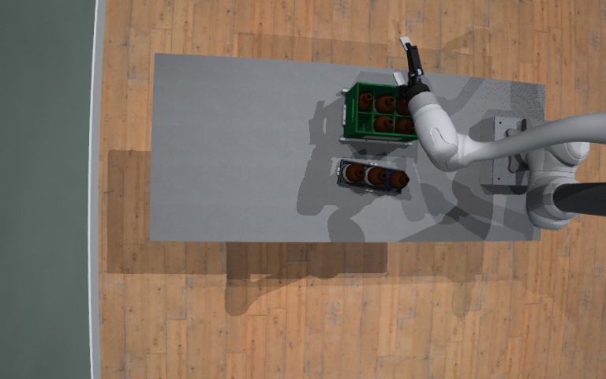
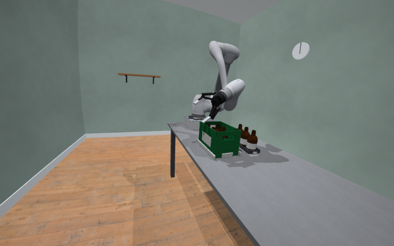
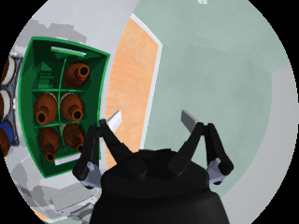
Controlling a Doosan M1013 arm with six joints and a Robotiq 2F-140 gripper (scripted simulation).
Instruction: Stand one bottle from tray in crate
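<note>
The brown bottle is 40 cm to the left of my hand, 18 cm below it and 5 cm ahead of it. Also, from my hand: green crate 19 cm below, 16 cm to the left, 1 cm ahead; then dark tray 40 cm to the left, 26 cm below, 5 cm ahead.
</note>
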